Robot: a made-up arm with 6 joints.
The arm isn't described. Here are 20 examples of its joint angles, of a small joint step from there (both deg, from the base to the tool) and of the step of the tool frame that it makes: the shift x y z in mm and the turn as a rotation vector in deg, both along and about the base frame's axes.
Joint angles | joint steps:
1: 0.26 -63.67 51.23 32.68 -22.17 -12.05 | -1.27 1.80 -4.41 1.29 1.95 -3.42
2: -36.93 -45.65 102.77 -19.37 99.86 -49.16 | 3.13 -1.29 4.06 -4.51 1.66 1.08
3: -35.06 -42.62 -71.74 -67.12 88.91 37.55 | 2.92 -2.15 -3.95 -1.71 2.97 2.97
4: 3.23 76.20 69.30 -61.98 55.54 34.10 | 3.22 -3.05 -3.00 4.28 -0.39 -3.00
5: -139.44 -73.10 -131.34 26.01 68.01 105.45 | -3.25 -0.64 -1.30 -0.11 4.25 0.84
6: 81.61 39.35 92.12 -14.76 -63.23 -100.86 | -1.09 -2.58 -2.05 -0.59 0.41 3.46
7: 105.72 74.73 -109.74 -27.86 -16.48 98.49 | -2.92 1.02 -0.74 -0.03 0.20 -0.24
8: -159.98 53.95 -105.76 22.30 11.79 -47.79 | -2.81 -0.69 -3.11 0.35 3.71 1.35
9: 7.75 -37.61 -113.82 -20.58 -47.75 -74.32 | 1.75 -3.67 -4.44 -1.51 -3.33 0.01
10: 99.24 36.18 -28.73 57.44 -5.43 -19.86 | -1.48 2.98 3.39 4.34 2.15 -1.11
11: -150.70 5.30 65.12 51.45 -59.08 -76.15 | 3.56 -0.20 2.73 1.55 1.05 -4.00
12: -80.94 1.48 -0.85 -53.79 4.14 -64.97 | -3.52 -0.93 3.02 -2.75 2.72 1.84
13: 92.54 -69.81 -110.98 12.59 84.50 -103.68 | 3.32 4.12 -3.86 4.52 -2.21 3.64
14: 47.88 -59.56 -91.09 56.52 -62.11 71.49 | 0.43 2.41 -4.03 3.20 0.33 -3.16
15: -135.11 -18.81 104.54 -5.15 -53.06 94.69 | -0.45 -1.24 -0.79 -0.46 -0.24 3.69
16: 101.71 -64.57 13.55 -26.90 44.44 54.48 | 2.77 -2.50 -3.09 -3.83 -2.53 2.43
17: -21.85 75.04 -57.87 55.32 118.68 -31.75 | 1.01 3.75 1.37 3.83 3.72 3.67
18: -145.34 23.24 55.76 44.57 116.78 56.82 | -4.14 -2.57 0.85 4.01 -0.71 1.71
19: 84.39 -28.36 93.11 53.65 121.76 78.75 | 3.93 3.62 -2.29 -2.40 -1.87 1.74
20: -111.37 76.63 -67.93 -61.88 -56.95 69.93 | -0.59 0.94 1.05 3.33 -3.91 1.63
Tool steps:
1: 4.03 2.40 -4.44 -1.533 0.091 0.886
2: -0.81 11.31 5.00 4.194 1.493 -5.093
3: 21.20 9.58 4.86 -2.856 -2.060 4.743
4: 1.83 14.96 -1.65 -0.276 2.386 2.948
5: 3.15 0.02 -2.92 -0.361 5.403 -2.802
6: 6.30 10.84 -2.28 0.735 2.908 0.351
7: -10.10 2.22 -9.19 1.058 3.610 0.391
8: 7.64 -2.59 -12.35 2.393 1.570 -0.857
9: 16.84 9.03 28.38 -6.068 -6.007 4.399
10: -12.92 5.52 9.39 5.509 0.805 4.633
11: 2.79 -10.61 -2.37 -1.996 -0.903 -5.597
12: 6.39 11.07 14.34 3.519 2.359 -6.915
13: 8.36 0.63 -20.36 10.162 -12.597 1.766
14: -10.24 -10.08 2.96 5.342 -5.090 -5.423
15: -0.72 0.57 5.71 0.122 3.052 2.003
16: 10.63 1.39 6.70 -0.973 -5.972 -0.610
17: 6.41 -6.07 2.56 -3.567 -4.489 -9.292
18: 10.14 0.24 -1.41 3.192 7.860 -5.471
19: 6.77 4.29 7.47 3.277 -6.123 -0.996
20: 3.79 -0.87 8.62 -2.722 1.645 5.506
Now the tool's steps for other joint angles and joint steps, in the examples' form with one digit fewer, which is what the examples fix.
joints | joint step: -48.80 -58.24 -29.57 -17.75 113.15 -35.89 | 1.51 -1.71 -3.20 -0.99 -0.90 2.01
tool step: 12.8 2.9 -3.1 -0.45 -4.26 3.77
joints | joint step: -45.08 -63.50 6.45 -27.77 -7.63 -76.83 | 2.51 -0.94 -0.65 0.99 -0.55 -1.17
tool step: 1.7 -4.6 -13.7 0.08 -4.16 2.13
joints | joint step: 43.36 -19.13 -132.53 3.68 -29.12 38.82 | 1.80 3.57 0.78 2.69 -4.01 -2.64
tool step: -14.2 -14.3 -7.9 2.50 -4.29 -8.06
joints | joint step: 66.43 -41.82 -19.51 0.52 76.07 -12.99 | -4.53 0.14 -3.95 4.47 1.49 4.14
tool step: -11.9 1.6 1.5 1.25 6.03 -9.14
